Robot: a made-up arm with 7 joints.
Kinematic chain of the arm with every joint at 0, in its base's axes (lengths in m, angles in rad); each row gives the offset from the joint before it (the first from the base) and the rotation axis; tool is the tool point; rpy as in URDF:
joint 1: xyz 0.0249 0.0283 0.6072 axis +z
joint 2: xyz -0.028 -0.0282 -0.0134 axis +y
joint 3: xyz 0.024 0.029 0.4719 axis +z
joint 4: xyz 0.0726 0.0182 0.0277 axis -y
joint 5: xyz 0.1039 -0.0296 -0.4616 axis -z
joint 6: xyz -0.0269 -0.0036 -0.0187 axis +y
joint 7: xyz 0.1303 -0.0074 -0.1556 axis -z
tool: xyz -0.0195 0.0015 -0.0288 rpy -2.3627 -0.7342 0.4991
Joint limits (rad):
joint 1: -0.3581..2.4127
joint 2: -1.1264..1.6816
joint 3: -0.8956..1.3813
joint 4: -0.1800..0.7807
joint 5: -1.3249..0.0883
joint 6: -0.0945..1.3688
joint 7: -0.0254..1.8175
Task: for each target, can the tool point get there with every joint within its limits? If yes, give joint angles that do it. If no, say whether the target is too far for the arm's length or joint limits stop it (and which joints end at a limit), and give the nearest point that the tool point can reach.
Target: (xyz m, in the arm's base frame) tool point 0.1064 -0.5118 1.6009
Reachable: no: joint limits stop it (at a limit: joint 2, joint 4, joint 6, joint 7) | nearest point 0.0772 -0.3182 1.2451 | short by 0.406 m
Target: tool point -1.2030 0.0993 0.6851
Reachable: no: joint limits stop it (at a limit: joint 4, joint 6, joint 7) | nearest point -0.6915 0.0697 0.6489 | short by 0.514 m
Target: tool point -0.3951 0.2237 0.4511
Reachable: yes | joints 1.8055 0.2525 0.9663 0.6165 -0.5083 0.9626 1.3740
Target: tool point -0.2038 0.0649 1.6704
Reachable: no: joint limits stop it (at a limit: joint 2, joint 4, joint 6, joint 7) | nearest point -0.1285 0.0529 1.3188 | short by 0.360 m
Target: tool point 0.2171 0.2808 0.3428
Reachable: yes | joints -0.1334 0.5575 0.9848 0.4160 -0.6010 0.8623 0.2070
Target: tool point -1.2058 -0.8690 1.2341
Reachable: no: too far | nearest point -0.5199 -0.3689 0.8845 | short by 0.918 m
